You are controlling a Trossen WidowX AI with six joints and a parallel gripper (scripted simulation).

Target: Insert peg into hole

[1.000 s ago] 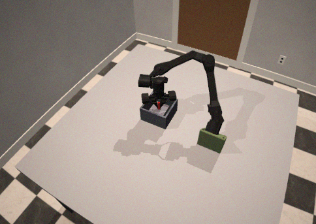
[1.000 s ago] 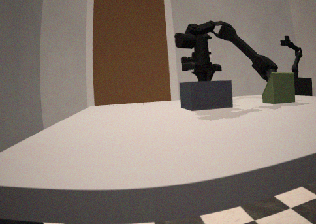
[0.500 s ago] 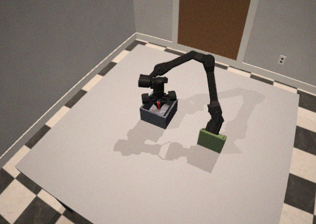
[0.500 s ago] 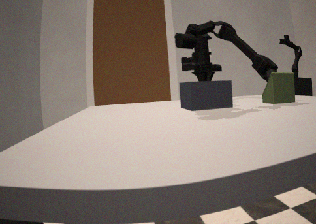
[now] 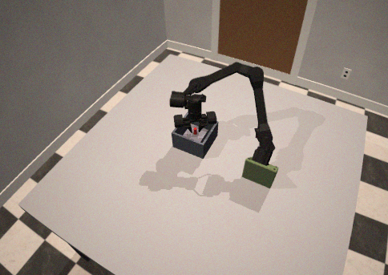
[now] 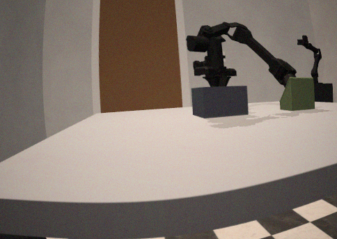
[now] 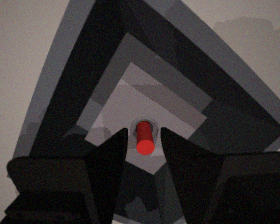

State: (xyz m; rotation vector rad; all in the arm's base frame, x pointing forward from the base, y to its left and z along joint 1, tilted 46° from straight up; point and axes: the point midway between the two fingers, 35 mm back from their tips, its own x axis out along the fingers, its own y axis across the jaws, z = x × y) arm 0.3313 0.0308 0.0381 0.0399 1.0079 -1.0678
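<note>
My gripper is now 5 cm above the red peg. From my hand the other things lie so: box (7 cm below).
</note>
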